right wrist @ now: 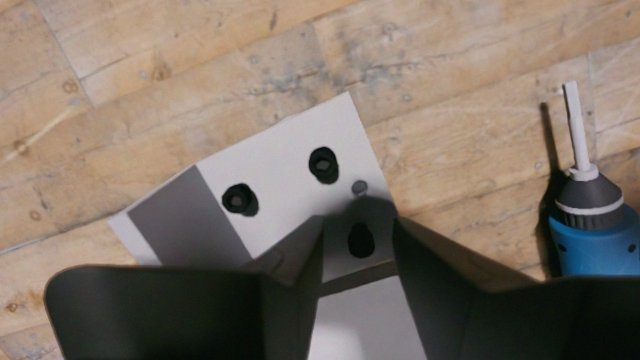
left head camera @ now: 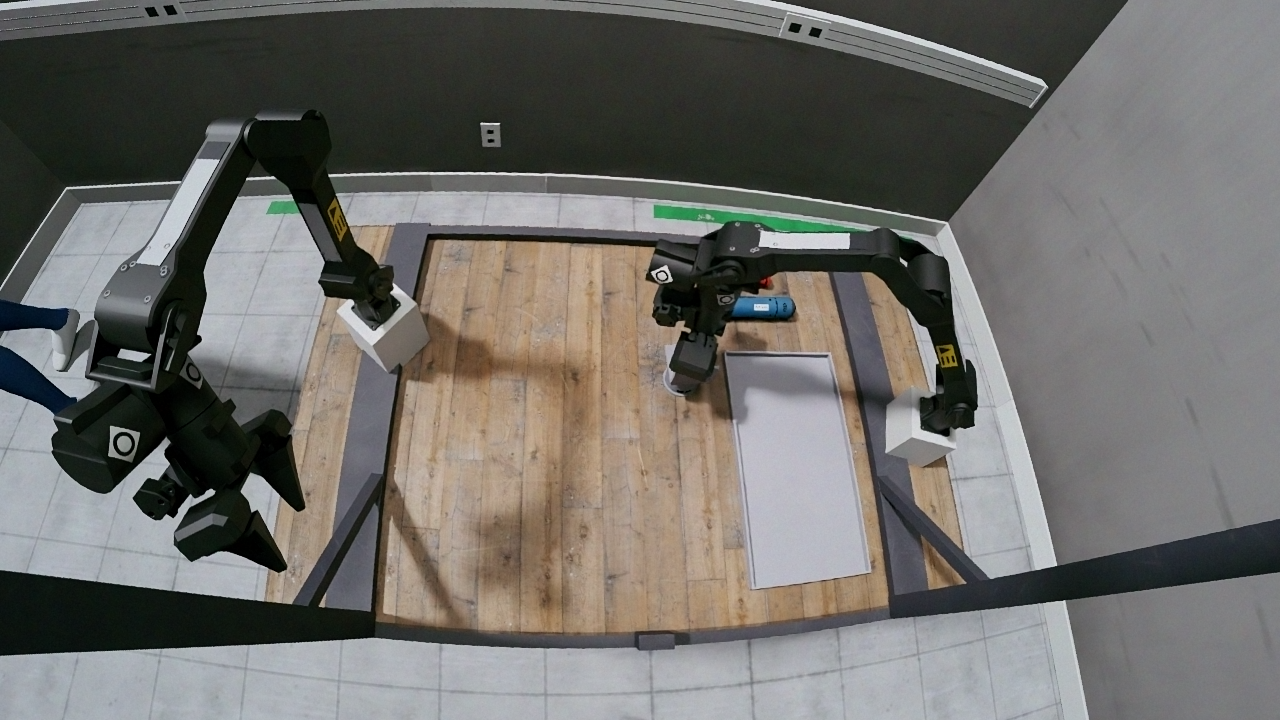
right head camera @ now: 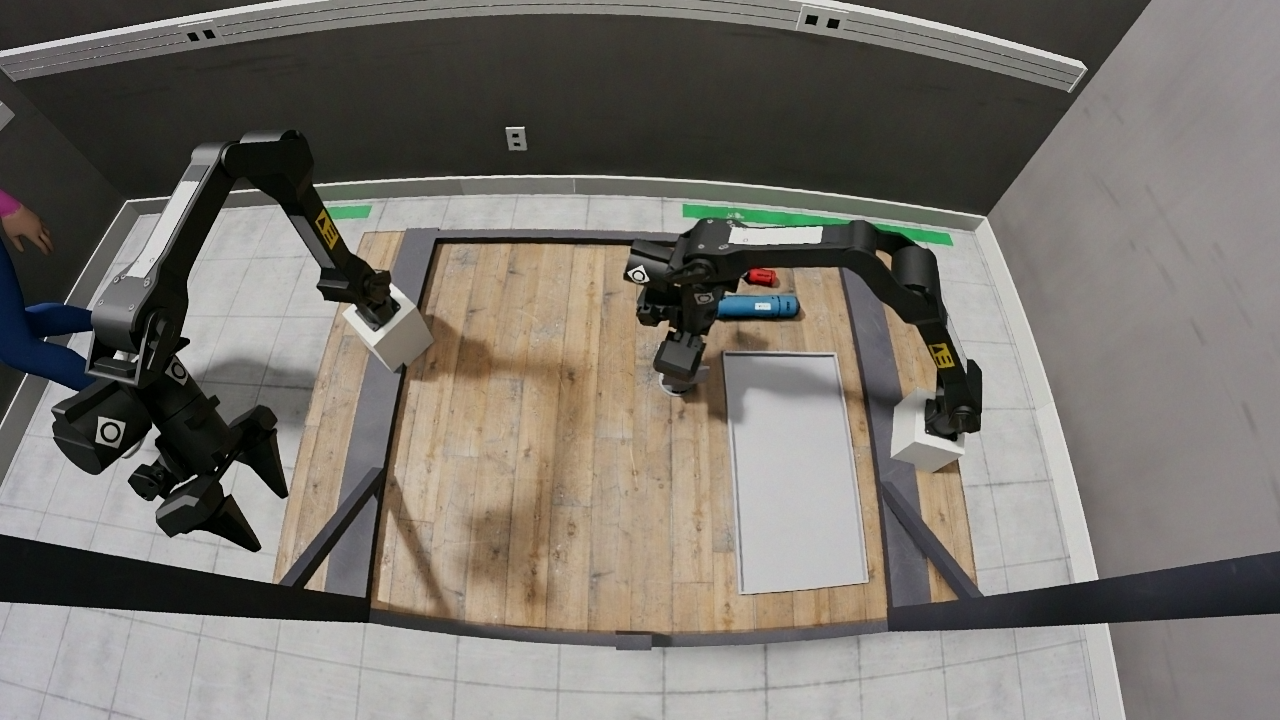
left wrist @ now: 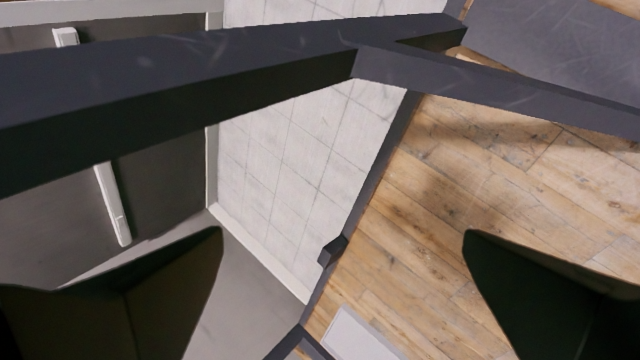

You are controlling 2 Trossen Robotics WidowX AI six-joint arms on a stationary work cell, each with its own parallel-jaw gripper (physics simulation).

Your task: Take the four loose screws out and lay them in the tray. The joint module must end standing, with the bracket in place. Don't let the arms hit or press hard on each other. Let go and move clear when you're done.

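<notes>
The light grey bracket shows in the right wrist view with upright black screws in it; another screw shows in shadow between the fingertips' outlines. The joint module is mostly hidden under the right gripper in the head views. My right gripper is partly open and empty, just over the bracket. My left gripper is wide open and empty, off the table's left side. The tray shows no screws.
A blue electric screwdriver lies behind the tray, its bit to the right of the bracket in the right wrist view. A red object lies behind it. A dark frame bar crosses near the left gripper.
</notes>
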